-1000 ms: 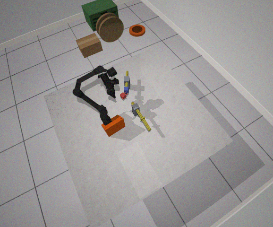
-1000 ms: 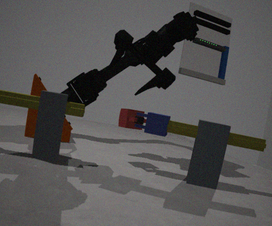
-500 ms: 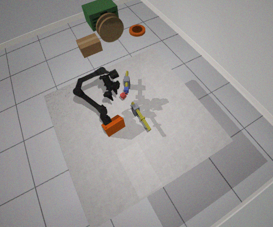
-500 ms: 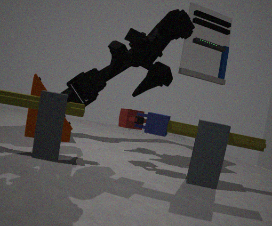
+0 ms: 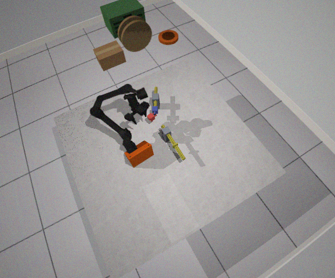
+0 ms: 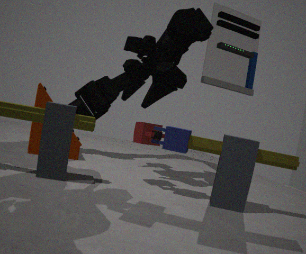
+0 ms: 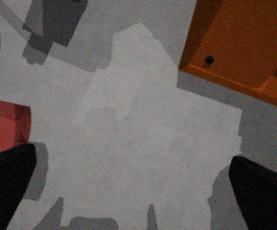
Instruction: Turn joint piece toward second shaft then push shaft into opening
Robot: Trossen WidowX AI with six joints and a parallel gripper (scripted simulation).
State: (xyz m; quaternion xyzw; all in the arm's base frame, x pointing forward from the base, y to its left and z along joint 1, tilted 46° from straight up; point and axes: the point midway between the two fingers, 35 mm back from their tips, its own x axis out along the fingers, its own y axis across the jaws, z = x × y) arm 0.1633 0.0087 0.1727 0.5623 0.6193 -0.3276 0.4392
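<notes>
My gripper tip is now 9 cm short of the red square joint piece, 1 cm to the right of it and 5 cm above it.
</notes>
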